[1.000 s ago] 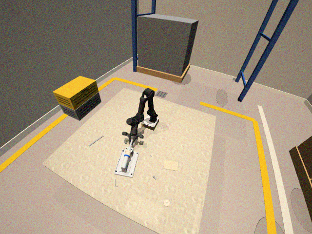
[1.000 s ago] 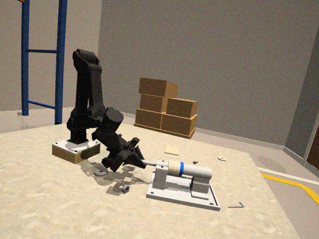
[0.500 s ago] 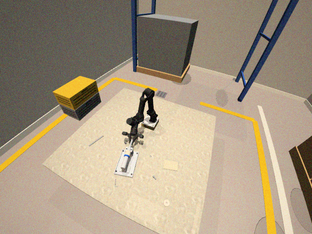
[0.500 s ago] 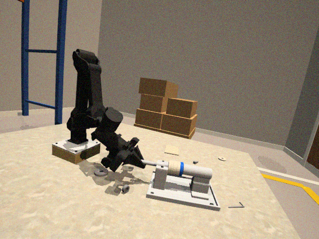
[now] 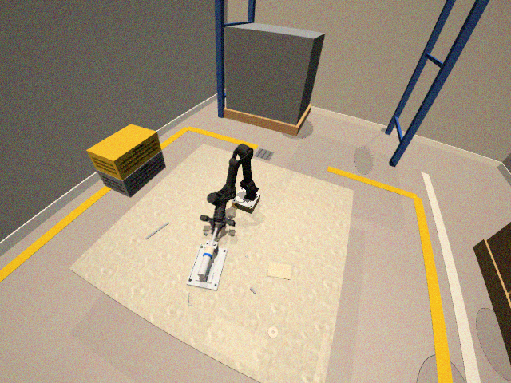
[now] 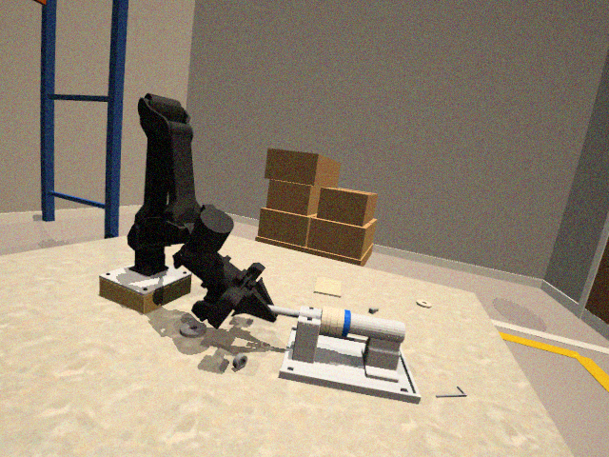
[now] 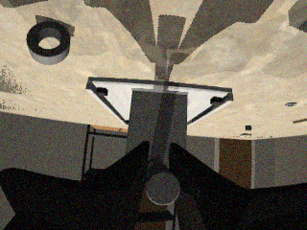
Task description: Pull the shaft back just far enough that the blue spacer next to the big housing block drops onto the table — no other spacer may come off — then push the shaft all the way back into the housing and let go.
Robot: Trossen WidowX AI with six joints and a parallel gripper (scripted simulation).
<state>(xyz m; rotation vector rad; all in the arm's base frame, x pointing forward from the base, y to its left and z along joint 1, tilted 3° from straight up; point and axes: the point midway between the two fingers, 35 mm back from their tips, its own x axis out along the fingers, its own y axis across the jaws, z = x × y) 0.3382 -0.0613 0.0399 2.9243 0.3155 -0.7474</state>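
Right now my gripper tip is 7 cm short of the grey shaft, 2 cm to the right of it and 2 cm below it. From my gripper tip the other things lie so: blue spacer: 12 cm ahead, 3 cm to the left, 2 cm above; then grey washer: 16 cm behind, 6 cm below, 3 cm to the right; then nut: 8 cm to the right, 5 cm below, 2 cm behind.
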